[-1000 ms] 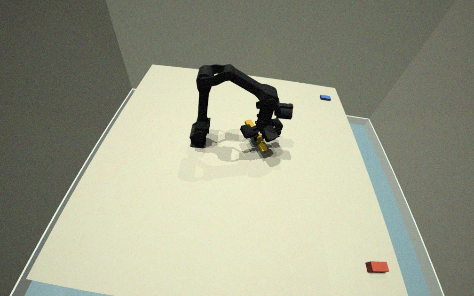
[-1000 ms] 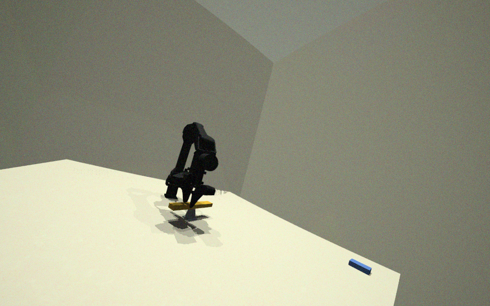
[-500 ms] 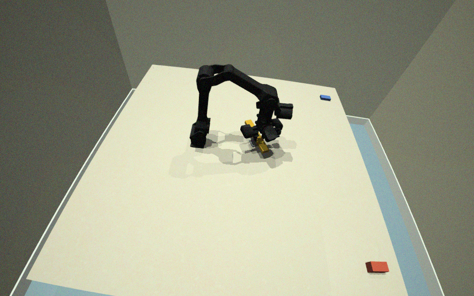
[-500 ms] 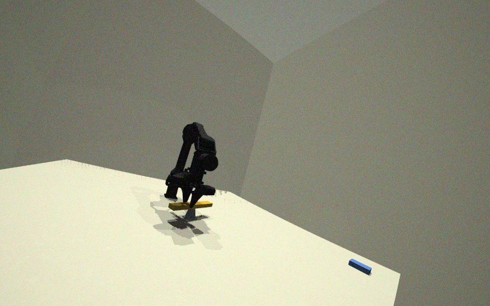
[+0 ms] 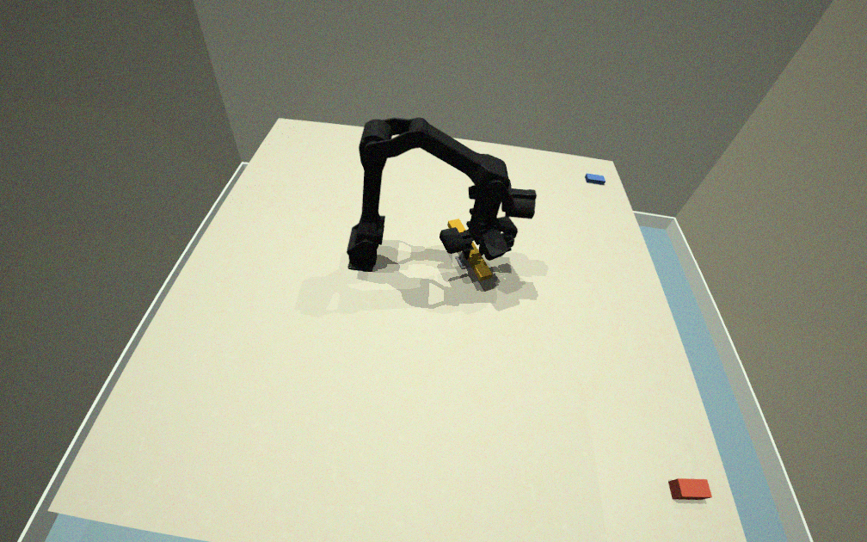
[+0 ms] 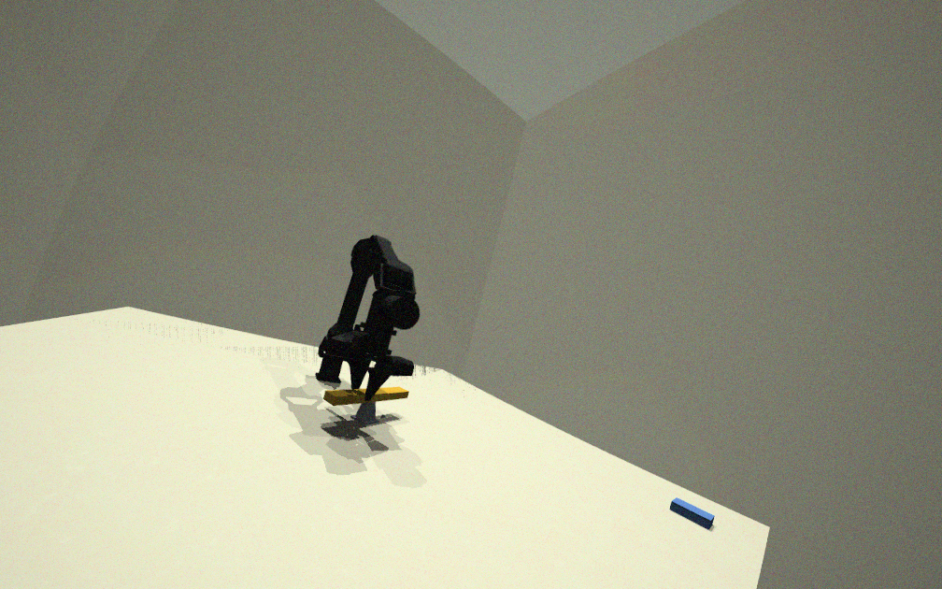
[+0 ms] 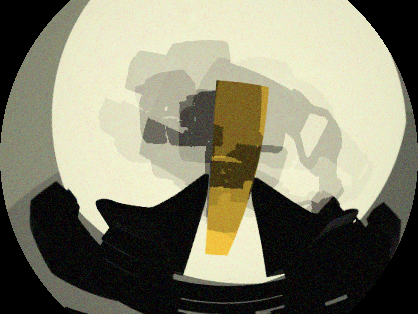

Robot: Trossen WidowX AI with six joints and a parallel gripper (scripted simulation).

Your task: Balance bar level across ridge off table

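The yellow bar is 1 cm behind my gripper tip and 3 cm to the left of it. The rest, counted from my gripper tip: blue block 45 cm ahead, 49 cm to the left, 4 cm below; red block 45 cm ahead, 51 cm to the right, 4 cm below.
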